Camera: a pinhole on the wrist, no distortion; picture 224 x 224 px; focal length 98.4 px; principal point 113.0 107.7 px. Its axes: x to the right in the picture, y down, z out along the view. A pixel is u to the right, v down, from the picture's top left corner.
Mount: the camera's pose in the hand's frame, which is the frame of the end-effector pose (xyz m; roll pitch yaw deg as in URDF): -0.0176 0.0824 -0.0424 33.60 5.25 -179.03
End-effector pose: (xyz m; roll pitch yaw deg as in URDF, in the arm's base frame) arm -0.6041 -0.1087 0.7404 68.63 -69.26 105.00
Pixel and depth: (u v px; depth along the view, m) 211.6 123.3 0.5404
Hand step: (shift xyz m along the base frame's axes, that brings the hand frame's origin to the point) 0.4161 -0.5237 -0.4158
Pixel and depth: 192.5 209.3 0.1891
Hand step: 0.2205 -0.1044 -0.1466
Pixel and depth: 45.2 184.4 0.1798
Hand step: 0.1766 -0.0506 0.1270
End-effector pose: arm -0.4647 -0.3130 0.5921 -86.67 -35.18 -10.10
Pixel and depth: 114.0 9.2 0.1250
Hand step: 0.1262 -0.0153 -0.2234
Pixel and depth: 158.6 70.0 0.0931
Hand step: 0.0413 0.0136 -0.1710
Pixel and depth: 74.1 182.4 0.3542
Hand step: 0.1567 0.3936 0.0208
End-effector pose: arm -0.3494 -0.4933 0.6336 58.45 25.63 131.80
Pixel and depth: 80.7 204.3 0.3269
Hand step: 0.1733 0.3396 0.1723
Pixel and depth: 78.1 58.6 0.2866
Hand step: -0.2076 0.1092 0.3093
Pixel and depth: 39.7 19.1 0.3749
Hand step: -0.4582 0.1989 0.3890
